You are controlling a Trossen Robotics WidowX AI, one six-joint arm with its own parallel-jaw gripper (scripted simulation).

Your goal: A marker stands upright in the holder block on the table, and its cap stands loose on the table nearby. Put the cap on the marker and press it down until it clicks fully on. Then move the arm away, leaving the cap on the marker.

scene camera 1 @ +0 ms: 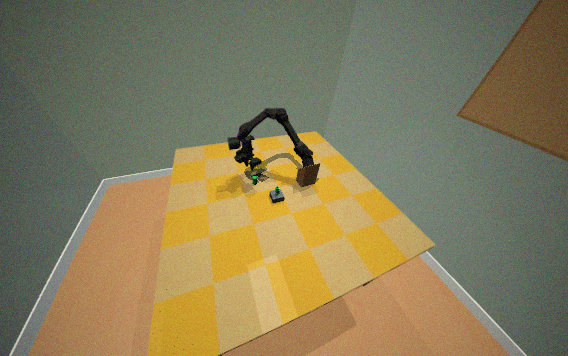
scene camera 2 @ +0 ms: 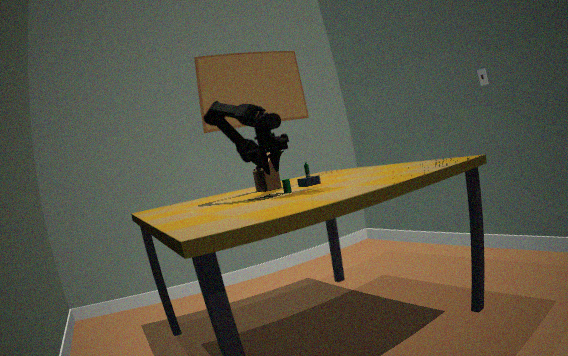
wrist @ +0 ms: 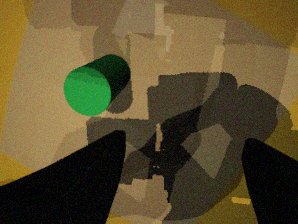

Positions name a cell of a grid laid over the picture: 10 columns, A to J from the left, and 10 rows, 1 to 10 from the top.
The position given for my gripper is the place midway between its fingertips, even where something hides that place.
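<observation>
Scene camera 2 has my gripper (scene camera 2: E5) in it. From the wrist I can see that same gripper (wrist: G7), plus a green cap (wrist: D4).
</observation>
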